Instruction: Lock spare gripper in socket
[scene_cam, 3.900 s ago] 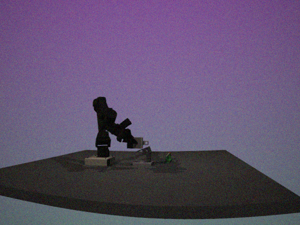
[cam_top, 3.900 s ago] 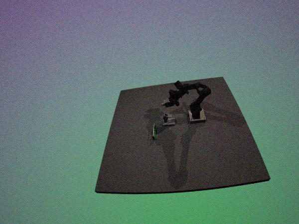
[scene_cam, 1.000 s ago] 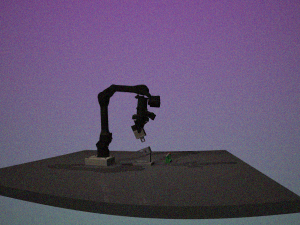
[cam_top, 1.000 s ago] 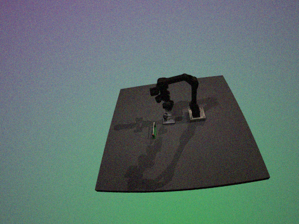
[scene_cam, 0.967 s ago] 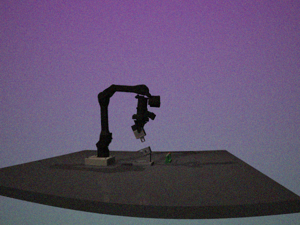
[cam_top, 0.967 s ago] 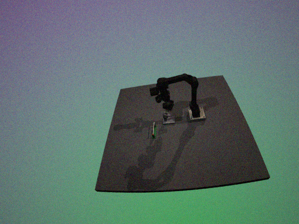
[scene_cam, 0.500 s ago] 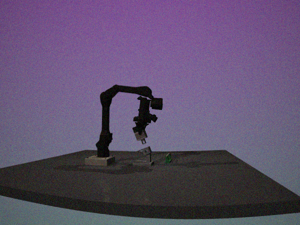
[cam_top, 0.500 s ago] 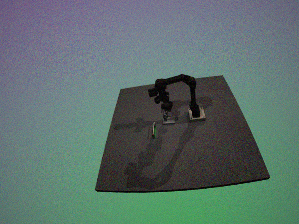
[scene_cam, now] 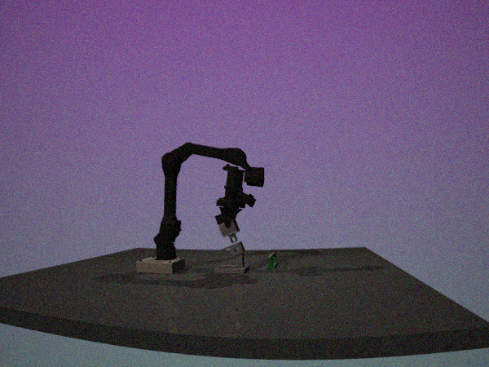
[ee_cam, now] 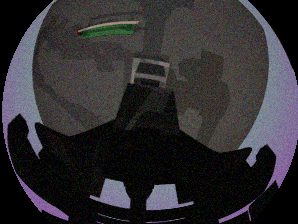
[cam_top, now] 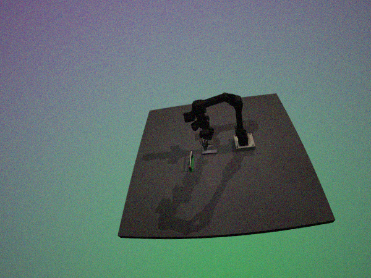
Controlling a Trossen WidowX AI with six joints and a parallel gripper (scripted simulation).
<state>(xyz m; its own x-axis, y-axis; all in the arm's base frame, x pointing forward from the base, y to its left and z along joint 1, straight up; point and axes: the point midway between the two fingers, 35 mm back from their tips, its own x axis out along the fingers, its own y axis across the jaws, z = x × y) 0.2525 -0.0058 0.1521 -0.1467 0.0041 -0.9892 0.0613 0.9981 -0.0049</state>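
The green cradle lies 140 mm below my gripper tip, 140 mm ahead of it and 120 mm to the left of it. Round my gripper tip: mount: 110 mm below, 20 mm ahead; then spare gripper: right at my gripper tip.
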